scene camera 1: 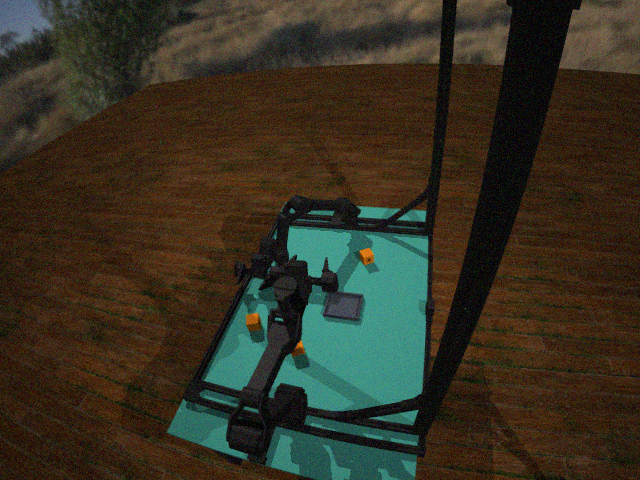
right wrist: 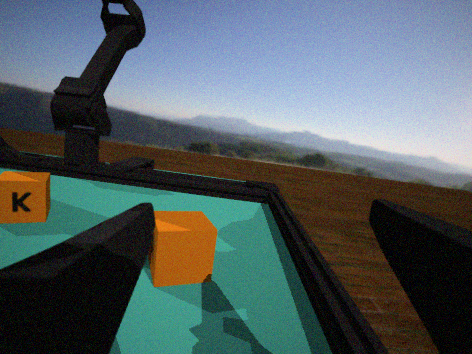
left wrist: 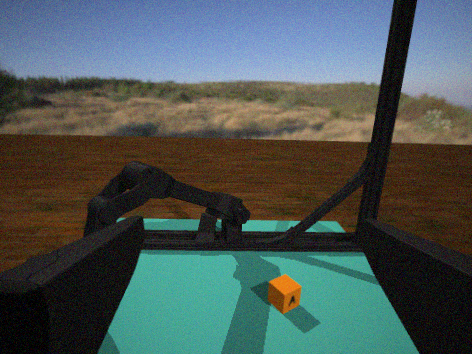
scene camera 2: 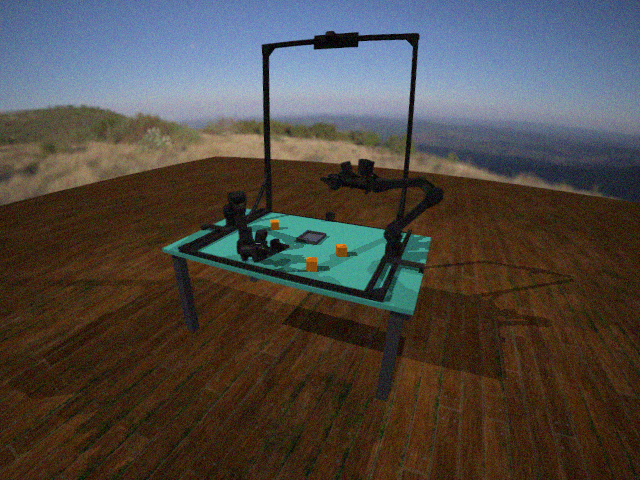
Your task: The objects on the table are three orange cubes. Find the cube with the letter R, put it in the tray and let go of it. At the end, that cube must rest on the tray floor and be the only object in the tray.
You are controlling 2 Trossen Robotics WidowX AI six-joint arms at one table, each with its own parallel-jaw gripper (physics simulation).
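Seen in the pictures: left gripper, between the fingertips: (scene camera 1: 311,256) (left wrist: 253,227) (scene camera 2: 324,176); right gripper, between the fingertips: (scene camera 1: 247,286) (right wrist: 262,211) (scene camera 2: 283,248); left arm's base, origin of its link: (scene camera 1: 295,416) (right wrist: 82,164) (scene camera 2: 393,254); right arm's base, origin of its link: (scene camera 1: 351,221) (left wrist: 231,237) (scene camera 2: 232,225).
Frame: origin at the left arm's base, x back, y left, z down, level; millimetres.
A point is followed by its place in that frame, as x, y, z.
Observation:
One orange cube (scene camera 1: 367,256) {-671, -111, -24} (scene camera 2: 274,224) {-680, -84, -13} (left wrist: 284,294) {-662, -98, -25} shows the letter A. Another orange cube (scene camera 1: 298,349) {-213, 50, -17} (scene camera 2: 341,250) {-223, 87, -13} (right wrist: 24,198) {-248, 79, -7} shows a K in the right wrist view. The third orange cube (scene camera 1: 253,322) {-282, 240, -26} (scene camera 2: 311,264) {-288, 272, -13} (right wrist: 184,250) {-317, 258, -10} is near the table's side rail; its letter is not readable, but the other two are A and K. The grey tray (scene camera 1: 342,305) {-439, -51, 13} (scene camera 2: 312,237) {-434, -59, 13} is empty. My right gripper (scene camera 1: 252,281) {-401, 300, -73} (scene camera 2: 279,249) {-401, 300, -73} (right wrist: 262,211) {-401, 300, -73} is open, low over the table, the third cube ahead behind its left-side finger. My left gripper (scene camera 1: 310,259) {-351, 0, -324} (scene camera 2: 325,179) {-351, 0, -324} is open, high above the table.
Black rails (scene camera 1: 222,330) {-240, 360, 3} (scene camera 2: 289,279) (right wrist: 320,270) {-294, 373, 5} run along the edges of the teal table (scene camera 1: 382,351) {-274, -221, 19} (scene camera 2: 361,268) {-104, 159, 19}. A tall black post (scene camera 1: 440,129) {-878, -360, -490} (scene camera 2: 266,129) {-883, -349, -518} (left wrist: 387,115) {-878, -358, -346} rises at one side. In scene camera 1 my left arm (scene camera 1: 271,356) {-16, -3, -347} passes over the K cube and partly covers it.

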